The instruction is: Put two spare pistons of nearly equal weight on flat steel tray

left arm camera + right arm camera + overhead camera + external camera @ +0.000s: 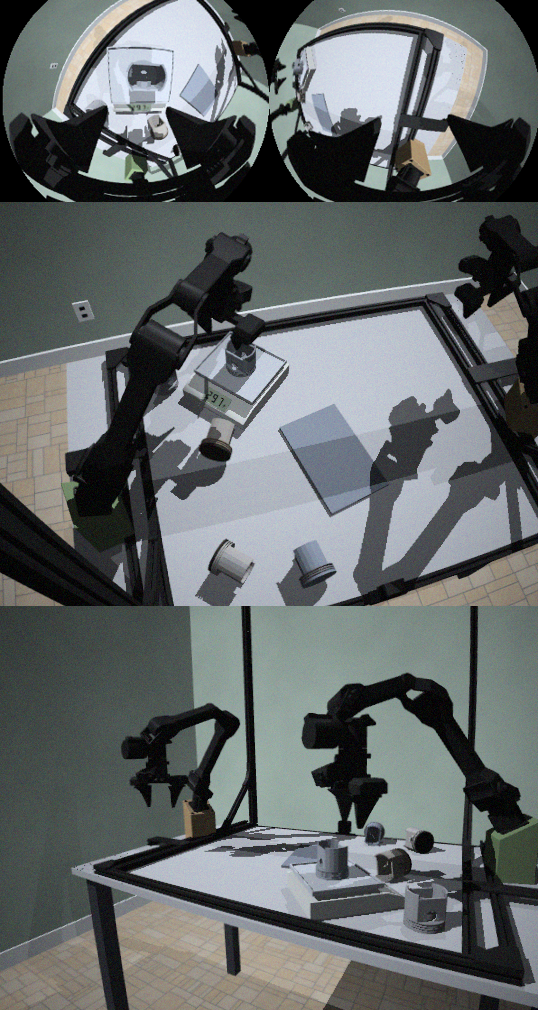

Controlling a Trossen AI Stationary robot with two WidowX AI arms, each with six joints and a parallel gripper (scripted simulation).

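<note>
My left gripper is now 1 cm short of the white scale, 4 cm to the left of it and 16 cm above it. Also, from my left hand: flat steel tray (26 cm behind, 19 cm to the right, 20 cm below).
</note>
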